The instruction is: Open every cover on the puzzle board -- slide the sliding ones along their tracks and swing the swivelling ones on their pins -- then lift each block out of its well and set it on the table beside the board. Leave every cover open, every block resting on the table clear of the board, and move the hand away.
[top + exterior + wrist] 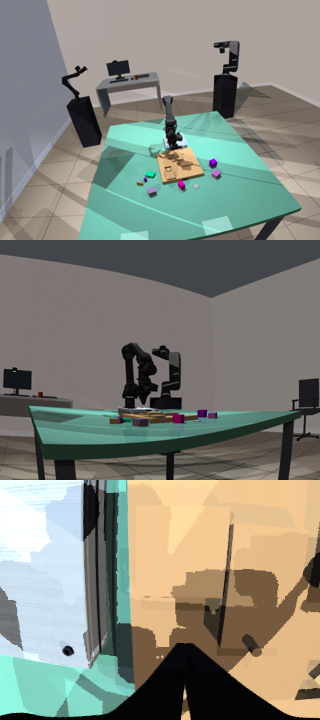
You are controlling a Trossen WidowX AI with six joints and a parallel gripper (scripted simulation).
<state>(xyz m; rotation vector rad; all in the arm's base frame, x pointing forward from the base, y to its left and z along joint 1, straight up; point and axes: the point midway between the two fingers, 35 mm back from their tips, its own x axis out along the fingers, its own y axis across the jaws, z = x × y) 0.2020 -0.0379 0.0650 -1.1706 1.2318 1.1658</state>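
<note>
Now: the tan puzzle board 11 cm ahead of my gripper tip, 1 cm to the right of it and 5 cm below it. From my gripper tip the other things lie so: small purple block (19 cm ahead, 25 cm to the right, 6 cm below); then magenta block (31 cm ahead, 3 cm to the right, 5 cm below); then green block (15 cm ahead, 21 cm to the right, 7 cm below).
</note>
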